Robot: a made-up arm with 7 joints.
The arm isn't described. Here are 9 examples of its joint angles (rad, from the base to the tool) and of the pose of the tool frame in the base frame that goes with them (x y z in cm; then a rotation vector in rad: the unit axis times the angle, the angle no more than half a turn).
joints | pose
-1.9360 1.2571 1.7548 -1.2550 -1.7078 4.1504 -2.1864 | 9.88 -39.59 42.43 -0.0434 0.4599 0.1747
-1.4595 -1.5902 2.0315 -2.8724 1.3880 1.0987 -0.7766 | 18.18 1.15 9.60 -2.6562 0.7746 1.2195
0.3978 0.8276 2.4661 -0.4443 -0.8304 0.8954 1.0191 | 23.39 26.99 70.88 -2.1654 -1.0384 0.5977
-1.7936 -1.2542 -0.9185 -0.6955 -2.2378 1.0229 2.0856 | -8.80 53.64 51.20 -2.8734 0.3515 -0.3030
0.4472 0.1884 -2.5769 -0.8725 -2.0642 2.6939 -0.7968 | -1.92 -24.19 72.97 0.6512 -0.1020 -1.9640
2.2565 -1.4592 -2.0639 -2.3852 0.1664 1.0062 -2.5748 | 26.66 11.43 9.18 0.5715 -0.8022 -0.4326
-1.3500 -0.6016 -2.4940 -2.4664 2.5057 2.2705 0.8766 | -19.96 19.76 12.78 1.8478 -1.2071 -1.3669
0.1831 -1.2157 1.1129 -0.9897 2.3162 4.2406 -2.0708 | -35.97 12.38 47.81 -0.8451 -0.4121 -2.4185
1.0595 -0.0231 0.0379 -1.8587 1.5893 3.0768 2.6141 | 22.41 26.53 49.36 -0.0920 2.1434 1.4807
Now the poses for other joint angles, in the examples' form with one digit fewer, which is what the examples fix.
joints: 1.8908 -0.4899 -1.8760 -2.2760 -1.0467 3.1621 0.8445
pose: 36.2 -1.0 38.2 -2.573 -0.011 -1.029
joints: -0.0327 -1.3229 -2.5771 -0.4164 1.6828 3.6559 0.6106
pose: -50.7 0.2 19.8 -2.352 -0.192 1.473
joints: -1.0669 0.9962 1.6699 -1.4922 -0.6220 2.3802 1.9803
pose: 47.4 -8.1 50.4 -1.471 1.565 0.054
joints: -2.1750 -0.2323 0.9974 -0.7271 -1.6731 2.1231 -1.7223
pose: 21.2 -12.2 77.9 1.004 0.008 -1.674
